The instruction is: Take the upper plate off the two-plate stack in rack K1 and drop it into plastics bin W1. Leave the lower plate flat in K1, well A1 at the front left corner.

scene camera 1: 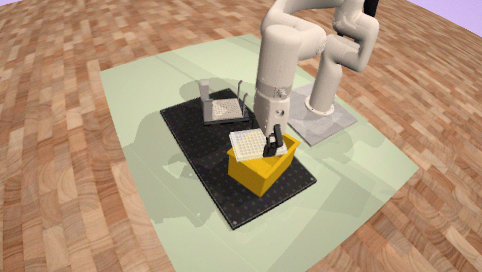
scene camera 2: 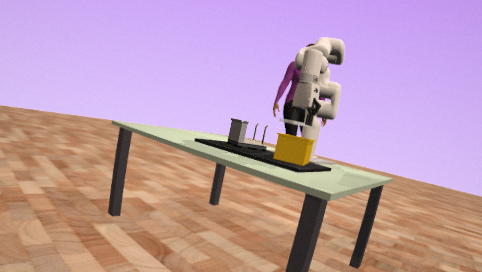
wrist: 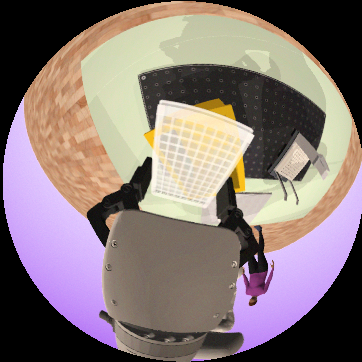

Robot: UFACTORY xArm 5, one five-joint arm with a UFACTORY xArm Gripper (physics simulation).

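Pixels of known places: gripper, fingertip midpoint: (scene camera 1: 262, 142) (scene camera 2: 300, 123) (wrist: 187, 174); arm's base, link origin: (scene camera 1: 319, 106).
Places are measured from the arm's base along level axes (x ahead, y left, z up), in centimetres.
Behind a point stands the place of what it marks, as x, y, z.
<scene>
My gripper (wrist: 187, 174) @[44.6, 9.2, 15.4] is shut on the upper plate (scene camera 1: 249, 145) @[48.3, 8.3, 16.0] (scene camera 2: 294, 121) @[52.7, 9.7, 15.7] (wrist: 197, 150) @[48.0, 7.4, 16.0], a translucent white gridded plate. In scene camera 2 the plate hangs above the yellow plastics bin W1 (scene camera 1: 246, 173) @[49.2, 9.5, 6.5] (scene camera 2: 294, 149) @[49.0, 10.6, 5.5] (wrist: 240, 175) @[38.4, 1.6, 10.3], with a gap between them. The plate hides much of the bin's opening in scene camera 1 and the wrist view. The lower plate (scene camera 1: 226, 109) @[35.2, -16.3, 3.9] (wrist: 294, 161) @[35.9, -16.9, 4.0] lies flat in rack K1 (scene camera 1: 206, 111) @[43.4, -16.6, 7.0] (scene camera 2: 237, 132) @[43.1, -18.9, 6.5] (wrist: 309, 145) @[43.7, -16.7, 7.8], apart from my gripper.
Rack K1 has a tall grey post and two thin upright hooks. Rack and bin stand on a black perforated board (scene camera 1: 187, 145) @[53.5, -13.1, 0.3] (wrist: 195, 80) @[54.6, 7.0, 0.3] on the pale green table (scene camera 1: 140, 85) @[51.3, -56.4, -1.0] (scene camera 2: 170, 141) @[71.2, -30.7, -1.2]. A person (scene camera 2: 287, 85) (wrist: 257, 282) stands behind the arm.
</scene>
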